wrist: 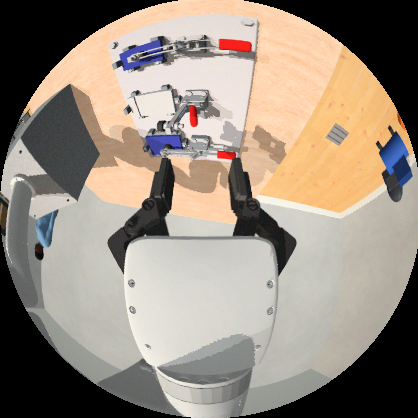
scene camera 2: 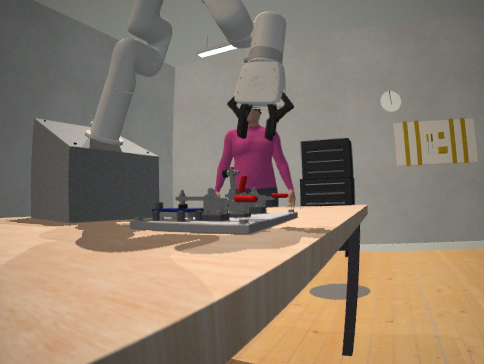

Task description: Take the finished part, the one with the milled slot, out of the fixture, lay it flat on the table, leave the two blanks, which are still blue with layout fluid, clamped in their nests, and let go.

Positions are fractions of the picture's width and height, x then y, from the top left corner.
gripper: wrist 0.48, 0.40; scene camera 2 0.53, 0.38
finished part: wrist 0.38, 0.24
